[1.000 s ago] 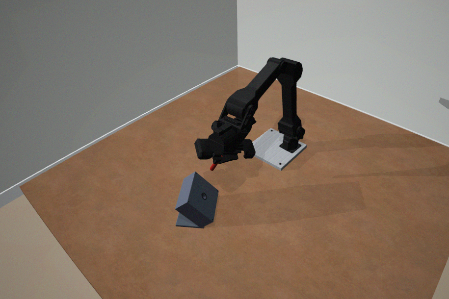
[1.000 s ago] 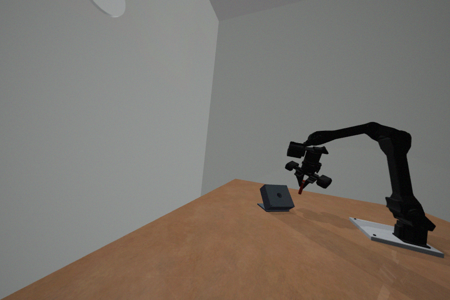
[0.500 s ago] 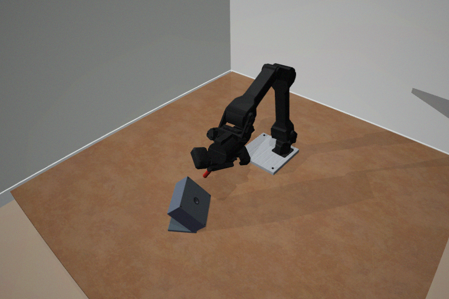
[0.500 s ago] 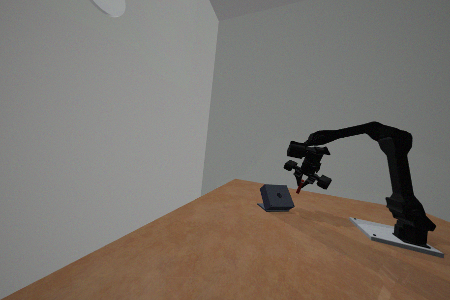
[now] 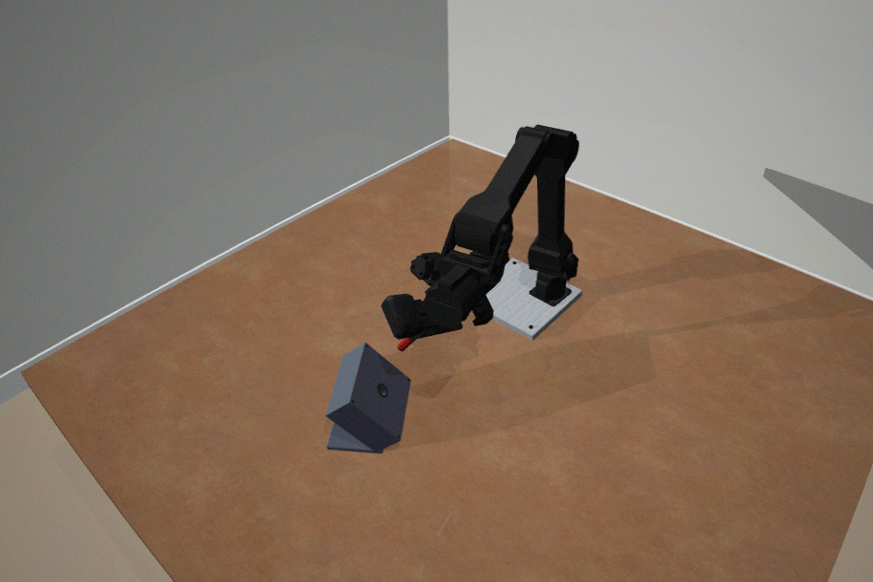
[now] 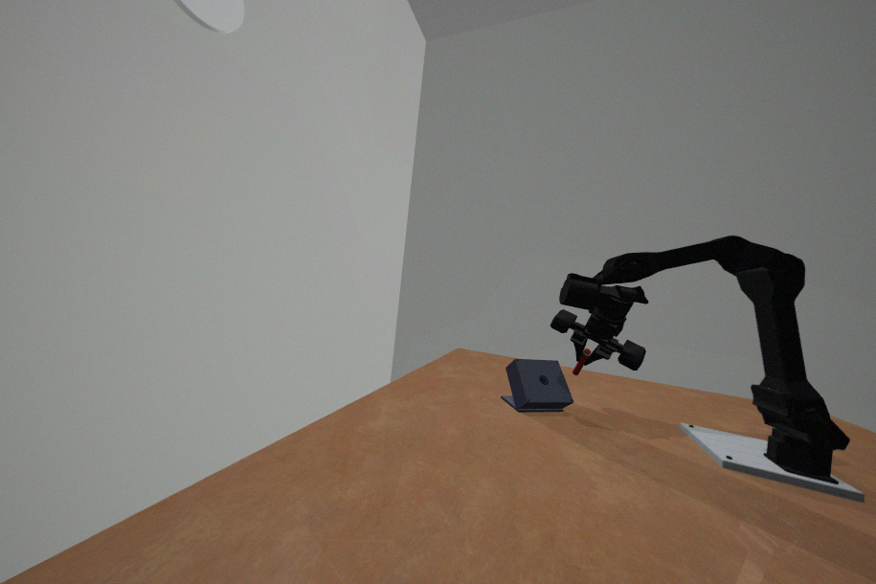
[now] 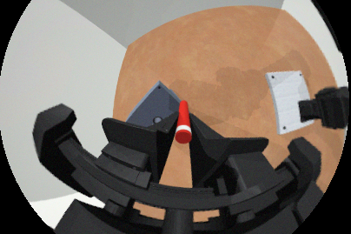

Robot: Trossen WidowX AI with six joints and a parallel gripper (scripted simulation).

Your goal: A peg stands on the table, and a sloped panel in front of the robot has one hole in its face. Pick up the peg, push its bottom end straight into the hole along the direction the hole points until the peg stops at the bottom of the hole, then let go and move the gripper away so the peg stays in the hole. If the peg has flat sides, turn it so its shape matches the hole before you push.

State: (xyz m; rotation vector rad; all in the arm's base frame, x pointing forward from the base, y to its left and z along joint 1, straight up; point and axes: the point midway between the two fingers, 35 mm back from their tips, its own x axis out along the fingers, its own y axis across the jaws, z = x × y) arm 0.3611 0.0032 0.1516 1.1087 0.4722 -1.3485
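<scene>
Now: gripper tip 90 mm short of the panel, 80 mm above it and 10 mm to the left of it. Also, from my gripper tip: red peg (10 mm to the left, 10 mm above).
</scene>
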